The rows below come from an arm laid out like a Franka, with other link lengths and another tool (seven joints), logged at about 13 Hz.
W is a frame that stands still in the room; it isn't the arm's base.
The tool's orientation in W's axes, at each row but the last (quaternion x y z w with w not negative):
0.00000 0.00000 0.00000 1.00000
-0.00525 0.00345 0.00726 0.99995
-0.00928 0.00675 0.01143 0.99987
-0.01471 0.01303 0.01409 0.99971
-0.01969 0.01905 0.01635 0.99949
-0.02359 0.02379 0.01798 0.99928
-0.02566 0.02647 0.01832 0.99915
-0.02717 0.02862 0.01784 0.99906
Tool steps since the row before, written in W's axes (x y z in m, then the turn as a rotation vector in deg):
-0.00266 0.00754 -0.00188 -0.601 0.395 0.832
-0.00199 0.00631 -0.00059 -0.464 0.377 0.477
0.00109 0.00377 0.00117 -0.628 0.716 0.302
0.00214 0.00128 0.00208 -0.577 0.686 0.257
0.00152 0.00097 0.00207 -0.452 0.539 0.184
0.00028 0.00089 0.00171 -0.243 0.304 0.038
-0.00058 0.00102 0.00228 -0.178 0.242 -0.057
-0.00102 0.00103 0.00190 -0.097 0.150 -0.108
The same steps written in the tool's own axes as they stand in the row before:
-0.00266 0.00754 -0.00188 -0.601 0.395 0.832
-0.00189 0.00634 -0.00054 -0.462 0.379 0.478
0.00116 0.00372 0.00125 -0.616 0.725 0.307
0.00212 0.00116 0.00217 -0.564 0.694 0.262
0.00147 0.00084 0.00216 -0.441 0.546 0.188
0.00023 0.00080 0.00176 -0.234 0.311 0.041
-0.00067 0.00093 0.00230 -0.166 0.251 -0.053
-0.00109 0.00096 0.00189 -0.085 0.159 -0.105

